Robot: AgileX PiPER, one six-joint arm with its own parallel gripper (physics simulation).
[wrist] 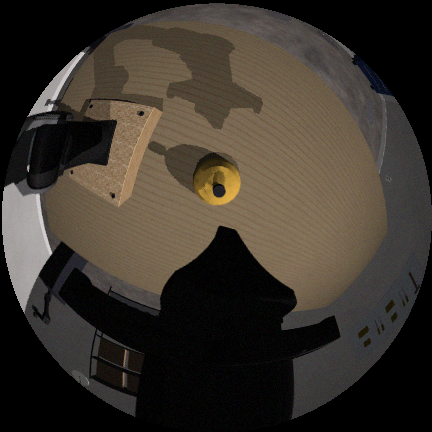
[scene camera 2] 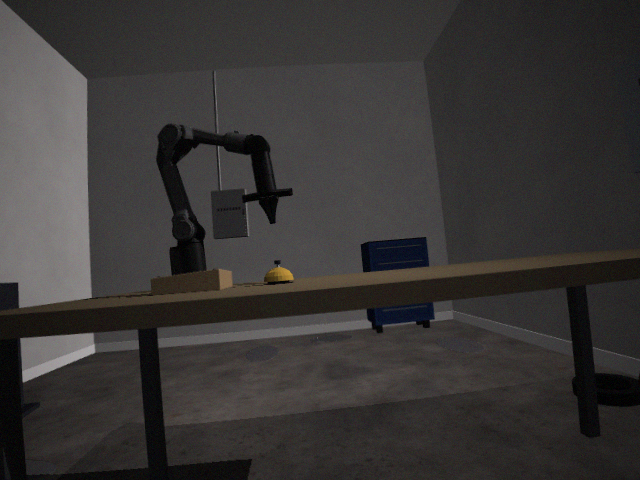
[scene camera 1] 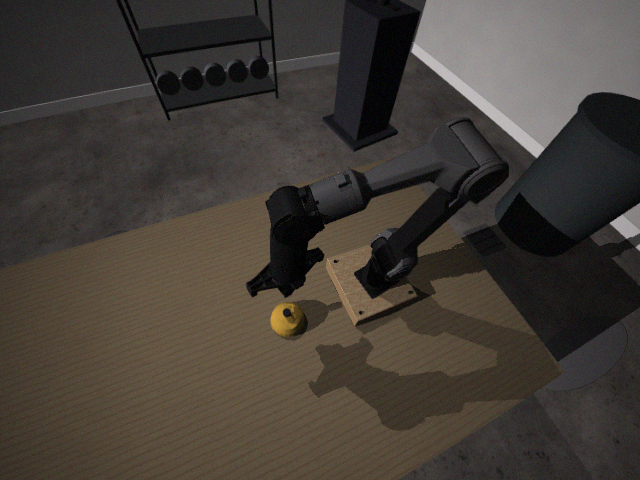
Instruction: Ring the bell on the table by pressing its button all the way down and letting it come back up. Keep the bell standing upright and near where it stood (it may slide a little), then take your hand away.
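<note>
The yellow bell (scene camera 1: 283, 326) (scene camera 2: 279, 275) (wrist: 230, 182) stands upright on the wooden table (scene camera 1: 155, 372) (scene camera 2: 392, 290) (wrist: 280, 160). Its dark button (scene camera 1: 287, 312) (scene camera 2: 277, 261) (wrist: 219, 190) sticks up from the top of the dome. My gripper (scene camera 1: 286, 293) (scene camera 2: 272, 222) (wrist: 223, 237) is shut and empty, its fingers together in one tip pointing down. The tip hangs well above the button with a visible gap in the scene camera 2 view. Nothing touches the bell.
The arm's base stands on a light wooden block (scene camera 1: 340, 286) (scene camera 2: 188, 282) (wrist: 142, 160) close beside the bell. A large bin (scene camera 1: 573, 175), a dark pedestal (scene camera 1: 356, 77) and a weight rack (scene camera 1: 206, 37) stand on the floor. A blue cabinet (scene camera 2: 395, 254) stands beyond the table.
</note>
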